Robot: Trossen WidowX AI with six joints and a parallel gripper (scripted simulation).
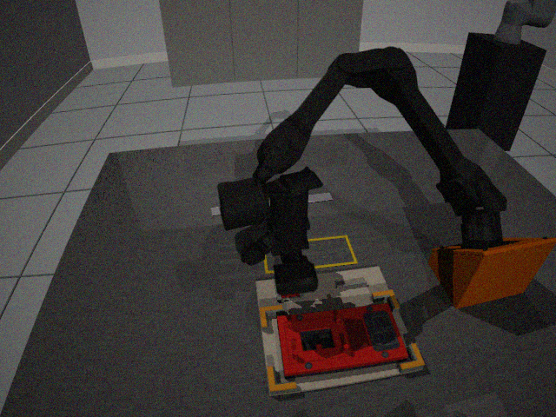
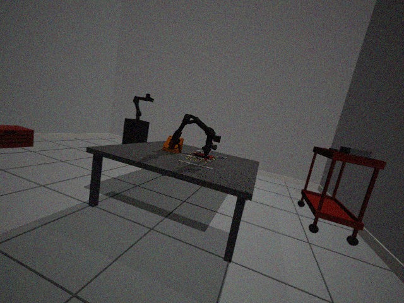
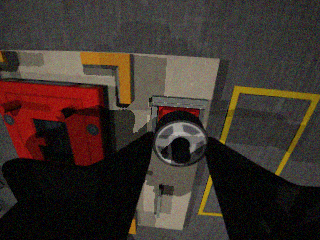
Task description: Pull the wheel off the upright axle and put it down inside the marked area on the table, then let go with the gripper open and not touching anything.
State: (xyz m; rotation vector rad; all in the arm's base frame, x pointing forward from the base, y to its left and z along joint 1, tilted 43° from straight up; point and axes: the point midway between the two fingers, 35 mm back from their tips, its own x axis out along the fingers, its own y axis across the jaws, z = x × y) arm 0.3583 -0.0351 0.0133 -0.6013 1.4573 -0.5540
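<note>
Now: the grey wheel right at my gripper tip. From my gripper tip the other things lie so: black upright axle (right at my gripper tip).
</note>
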